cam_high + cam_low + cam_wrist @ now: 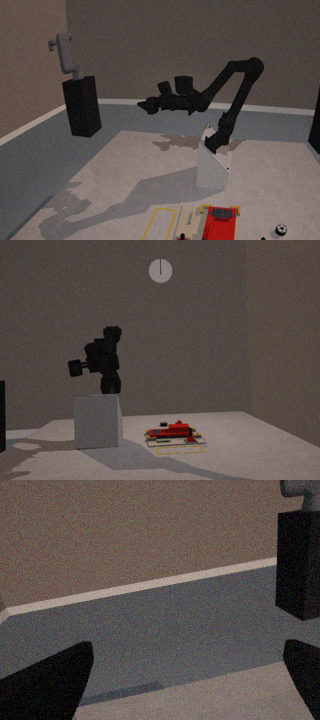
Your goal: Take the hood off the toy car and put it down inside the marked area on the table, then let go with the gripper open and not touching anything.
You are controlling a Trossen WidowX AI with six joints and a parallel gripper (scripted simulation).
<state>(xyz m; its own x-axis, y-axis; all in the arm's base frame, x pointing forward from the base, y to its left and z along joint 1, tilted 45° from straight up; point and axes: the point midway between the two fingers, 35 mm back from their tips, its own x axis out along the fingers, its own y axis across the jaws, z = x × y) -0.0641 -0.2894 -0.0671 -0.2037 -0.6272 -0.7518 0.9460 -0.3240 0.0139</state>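
The red hood lies 38 cm ahead of my gripper tip, 35 cm to the left of it and 31 cm below it. Round my gripper tip: black wheel (59 cm to the left, 34 cm below, 34 cm ahead).
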